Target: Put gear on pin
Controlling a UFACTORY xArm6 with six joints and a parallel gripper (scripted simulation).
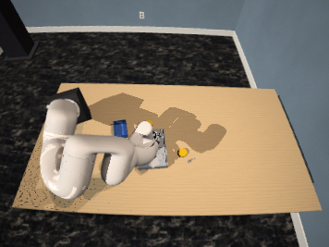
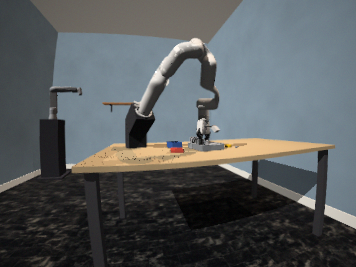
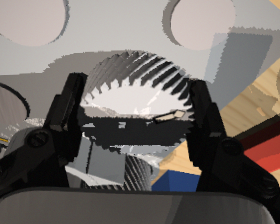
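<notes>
The grey toothed gear lies right at my hand. Round my hand: red block 200 mm behind, 50 mm below, 10 mm to the left; then blue block 180 mm to the left, 160 mm behind, 40 mm below; then grey screw 250 mm ahead, 50 mm to the right, 50 mm below.
</notes>
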